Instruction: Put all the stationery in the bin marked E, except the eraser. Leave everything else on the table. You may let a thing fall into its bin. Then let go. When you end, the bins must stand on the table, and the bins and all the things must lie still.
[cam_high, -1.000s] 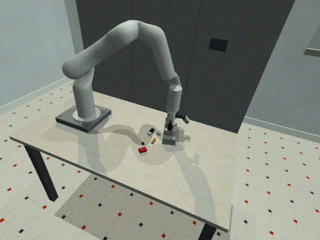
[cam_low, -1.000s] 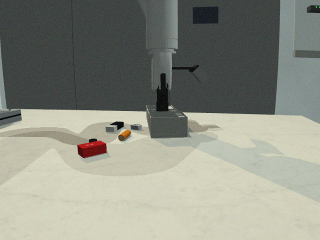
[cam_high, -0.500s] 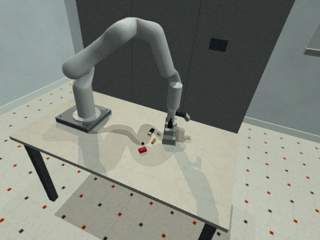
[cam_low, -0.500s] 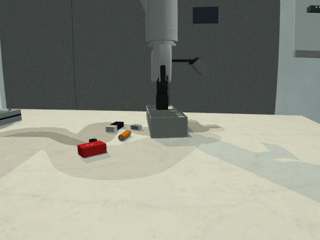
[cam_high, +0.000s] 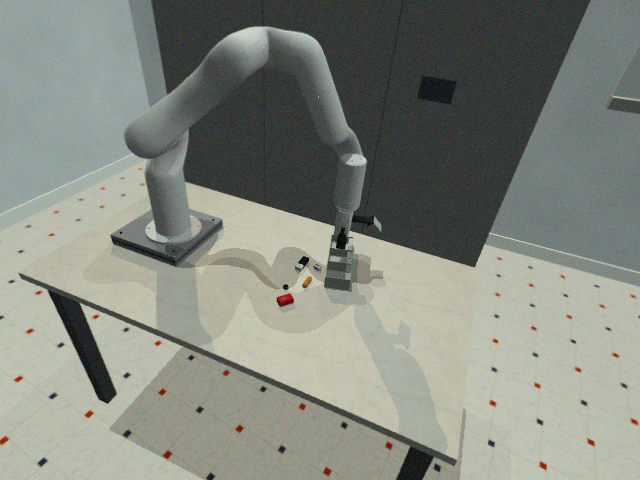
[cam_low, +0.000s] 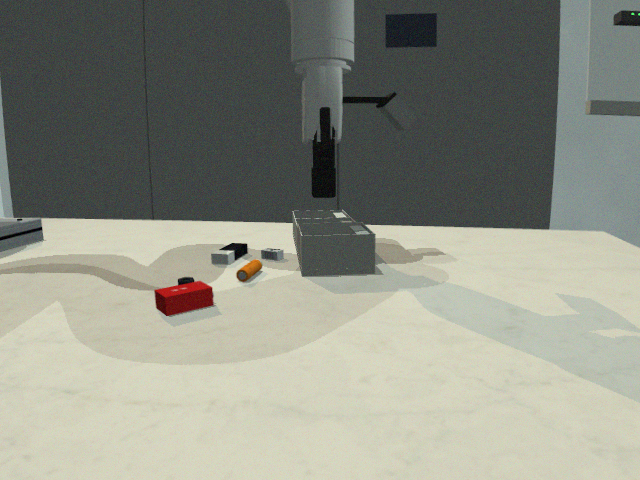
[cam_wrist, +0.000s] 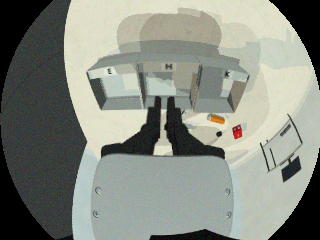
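My hand is 5 cm past the grey block, 7 cm to the left of it and 9 cm above it. From my hand the other things lie so: black-and-white block: 10 cm behind, 9 cm to the right, 9 cm below; then bin block: 1 cm ahead, 7 cm below; then orange cylinder: 3 cm behind, 15 cm to the right, 9 cm below.
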